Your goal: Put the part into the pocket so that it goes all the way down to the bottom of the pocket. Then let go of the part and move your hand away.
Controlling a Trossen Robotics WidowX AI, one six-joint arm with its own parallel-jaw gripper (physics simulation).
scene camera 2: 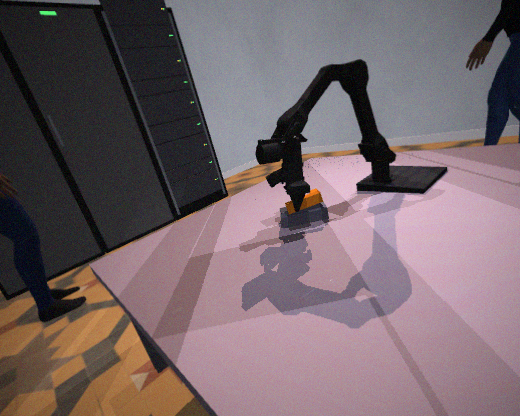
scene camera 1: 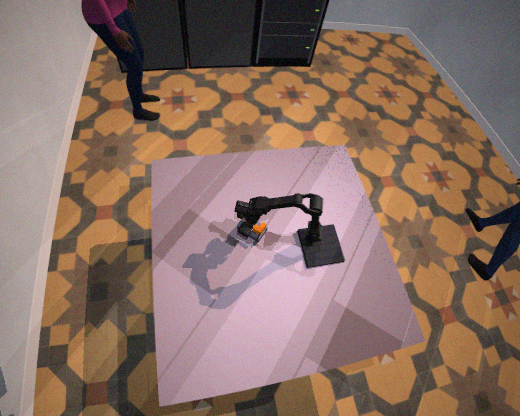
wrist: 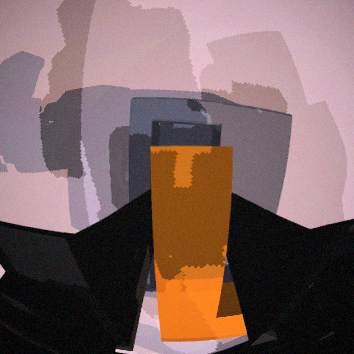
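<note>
An orange part is a long block, held between the fingers of my gripper, which is shut on it. In scene camera 2 the part is tilted, its right end higher, and stands out above the grey block. The grey block with the pocket sits on the table below the part. In the wrist view the far end of the pocket shows as a dark recess beyond the part; the part and fingers cover the rest. How deep the part's lower end reaches is hidden.
The block stands on a pink table. The arm's dark base plate is to the right of the block. Dark cabinets and parts of two people show beyond the table. Shadows of the arm fall across the table.
</note>
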